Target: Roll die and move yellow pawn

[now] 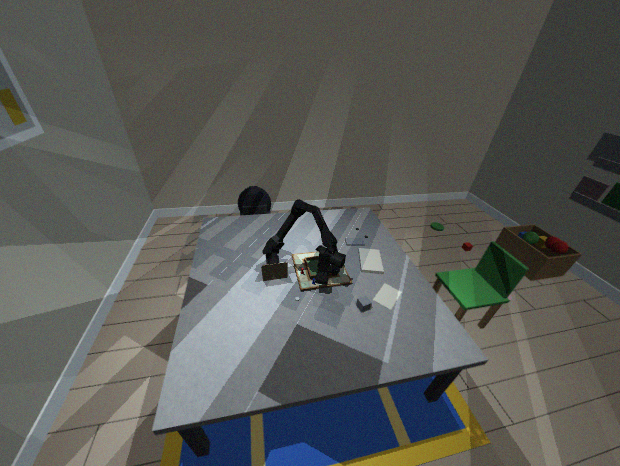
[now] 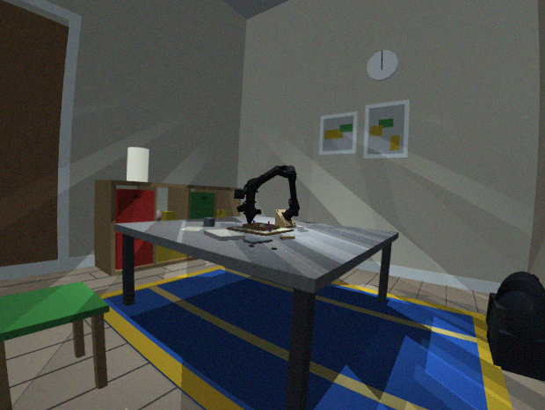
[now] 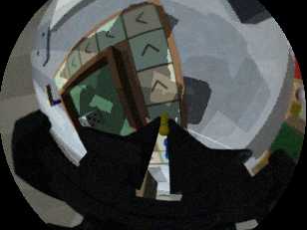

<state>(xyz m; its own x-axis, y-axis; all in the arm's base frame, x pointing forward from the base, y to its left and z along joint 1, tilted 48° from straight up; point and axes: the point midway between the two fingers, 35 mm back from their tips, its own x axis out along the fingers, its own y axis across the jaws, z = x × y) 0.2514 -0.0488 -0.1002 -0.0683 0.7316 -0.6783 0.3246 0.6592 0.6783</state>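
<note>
Now: gripper tip 110 mm to the right of the green tray, 20 mm short of it and 10 mm above it. Round my gripper tip: grey tile 330 mm to the left, 300 mm ahead, 20 mm below; yellow pawn 10 mm above; grey cube 180 mm to the right, 170 mm ahead.
</note>
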